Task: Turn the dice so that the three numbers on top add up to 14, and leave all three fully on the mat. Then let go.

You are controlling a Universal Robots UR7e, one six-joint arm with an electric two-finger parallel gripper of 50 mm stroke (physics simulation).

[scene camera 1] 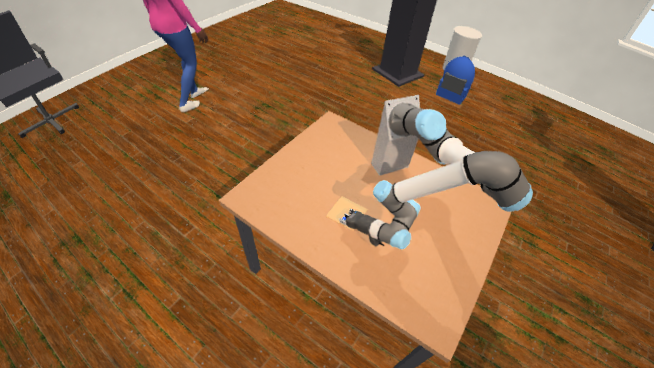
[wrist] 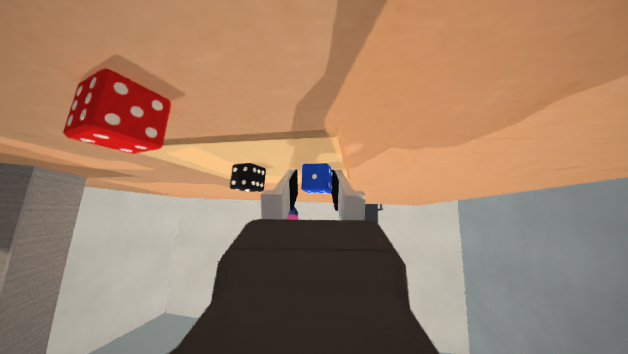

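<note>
The wrist view is upside down, with the table at its top. My gripper is open, its fingers on either side of the blue die. A gap shows left of this die; the right pad is very close to it. Its face toward the camera shows 1; its top number cannot be read. The black die stands left of the fingers, over the yellow mat, showing 4 and 6 on its sides. The red die stands nearer the camera, on bare table, showing 5 and 6 on its sides and apparently 4 on top.
The wooden table carries the mat and the grey robot pedestal. The arm reaches low across the table from the right in the scene view. A person stands on the floor beyond the table.
</note>
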